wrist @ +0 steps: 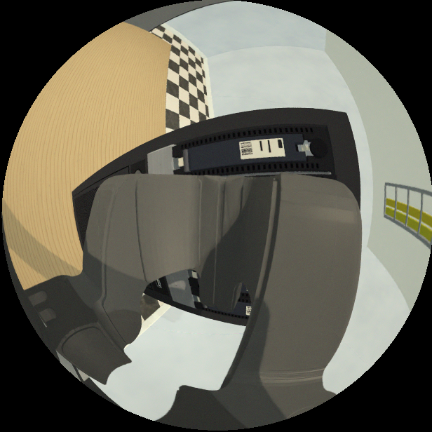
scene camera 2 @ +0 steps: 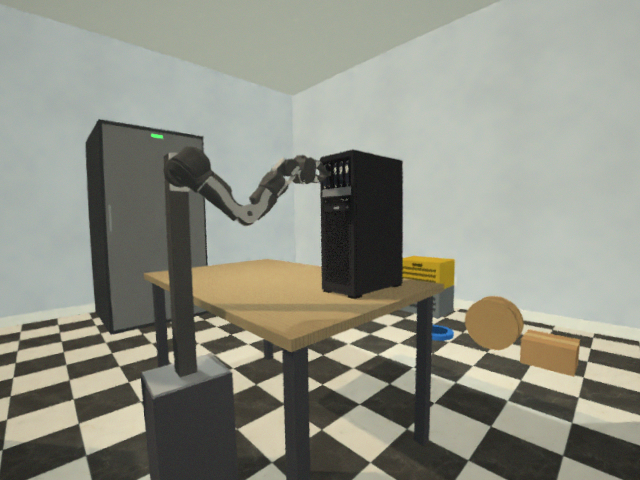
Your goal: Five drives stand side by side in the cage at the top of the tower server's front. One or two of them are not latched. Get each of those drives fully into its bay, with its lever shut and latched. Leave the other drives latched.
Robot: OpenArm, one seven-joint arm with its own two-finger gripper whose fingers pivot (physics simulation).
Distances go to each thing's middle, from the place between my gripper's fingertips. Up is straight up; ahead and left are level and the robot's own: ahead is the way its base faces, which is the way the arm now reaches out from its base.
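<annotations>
There is the black tower server [scene camera 2: 361, 234], and my hand is 20 cm short of it. My hand is also 19 cm above the server and 1 cm to the left of it.
</annotations>
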